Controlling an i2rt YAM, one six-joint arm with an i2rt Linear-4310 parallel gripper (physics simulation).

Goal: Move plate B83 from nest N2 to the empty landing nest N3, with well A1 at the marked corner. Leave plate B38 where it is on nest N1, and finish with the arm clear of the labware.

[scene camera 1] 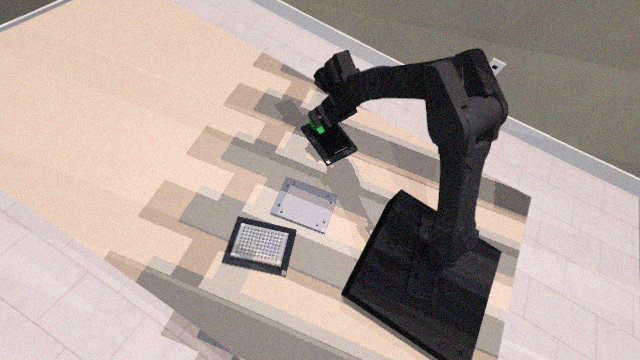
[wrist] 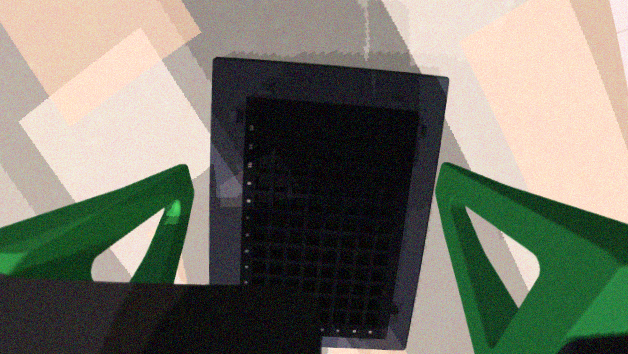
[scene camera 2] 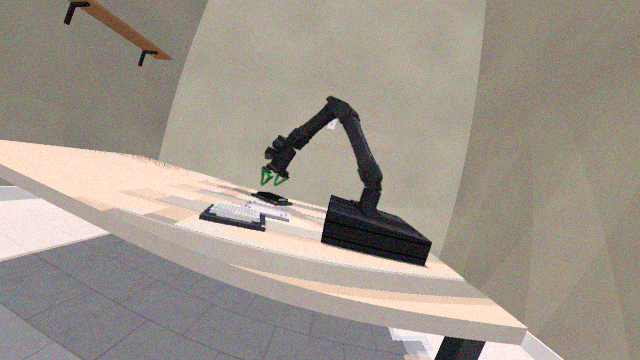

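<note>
A black well plate sits in a dark nest at the far side. A white well plate sits in another dark nest at the near side. Between them is the empty, pale see-through nest with small pegs. No plate or nest labels are readable. My gripper is open and empty above the black plate. In the wrist view its green fingers appear on either side of that plate's nest. Part of the nest is hidden behind the dark gripper body.
The arm's black base box stands to the right of the nests on the wooden table. A wooden wall shelf is high at the upper left in scene camera 2. Patchy shadows lie across the table.
</note>
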